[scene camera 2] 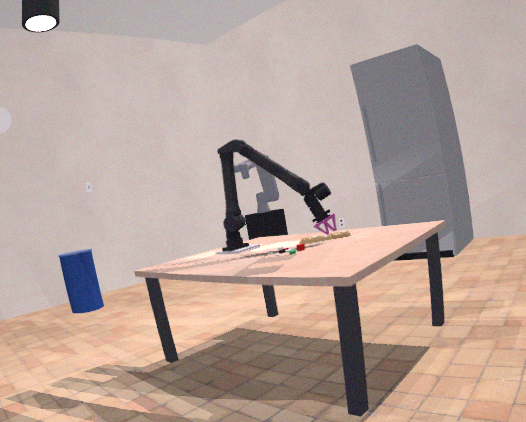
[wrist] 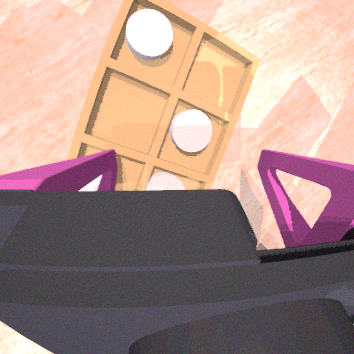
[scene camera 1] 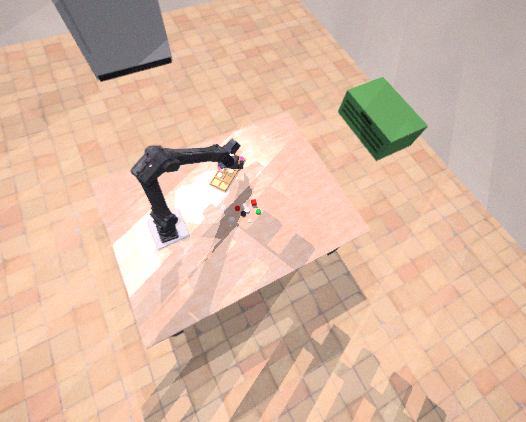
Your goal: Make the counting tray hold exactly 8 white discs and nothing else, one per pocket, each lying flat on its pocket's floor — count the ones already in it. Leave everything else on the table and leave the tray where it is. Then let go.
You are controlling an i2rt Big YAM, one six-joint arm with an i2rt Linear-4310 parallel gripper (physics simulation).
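The tan counting tray [scene camera 1: 222, 186] [scene camera 2: 325, 239] [wrist: 174, 95] lies on the table. In the wrist view one white disc [wrist: 149, 33] is in the top left pocket, another white disc [wrist: 191, 130] is in the right column's second pocket, and a third white disc [wrist: 166, 181] shows partly below it. The top right pocket and the left column's second pocket are empty. The gripper and its housing hide the lower tray. My gripper [scene camera 1: 231, 164] [scene camera 2: 326, 225] [wrist: 190, 157] is open and empty above the tray. Loose white discs [scene camera 1: 223, 207] [scene camera 1: 249, 220] lie on the table.
Near the loose discs lie a red cube [scene camera 1: 254, 202] [scene camera 2: 300, 247], a green piece [scene camera 1: 258, 211] [scene camera 2: 292, 251], a dark red piece [scene camera 1: 237, 208] and a black piece [scene camera 1: 243, 213]. The arm's base plate [scene camera 1: 184, 234] is at the table's left.
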